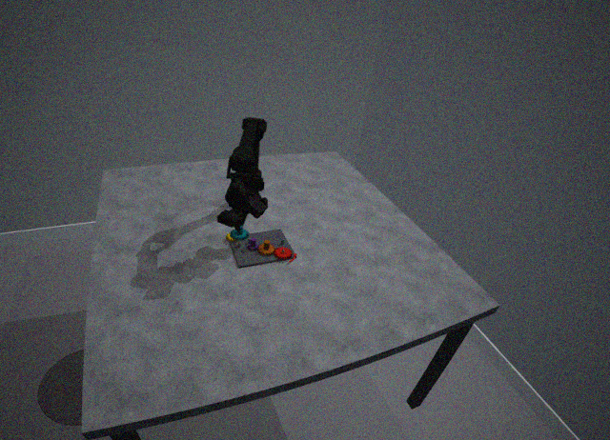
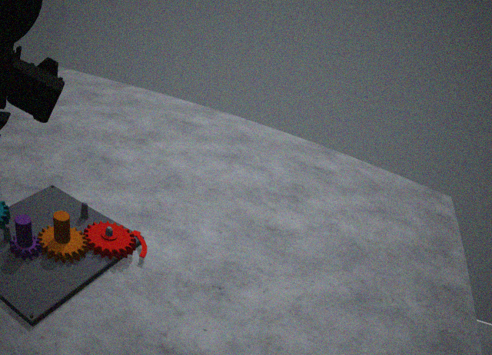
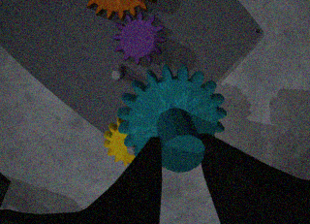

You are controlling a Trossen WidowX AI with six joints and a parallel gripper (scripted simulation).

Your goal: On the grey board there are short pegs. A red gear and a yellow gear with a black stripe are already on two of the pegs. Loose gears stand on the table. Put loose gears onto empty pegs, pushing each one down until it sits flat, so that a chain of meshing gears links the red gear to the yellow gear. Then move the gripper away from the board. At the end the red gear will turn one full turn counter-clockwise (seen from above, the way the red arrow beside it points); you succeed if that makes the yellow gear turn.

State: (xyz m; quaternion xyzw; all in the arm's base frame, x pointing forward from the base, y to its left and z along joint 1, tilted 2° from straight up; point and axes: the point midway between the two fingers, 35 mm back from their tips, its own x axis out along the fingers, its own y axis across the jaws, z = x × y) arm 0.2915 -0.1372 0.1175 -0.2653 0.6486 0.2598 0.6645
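Now: the teal gear 10 mm below my gripper tip. Also, from my gripper tip: orange gear 90 mm to the left, 60 mm below, 50 mm ahead; yellow gear 70 mm below, 50 mm behind, 10 mm to the right; purple gear 60 mm below, 50 mm to the left, 20 mm ahead.
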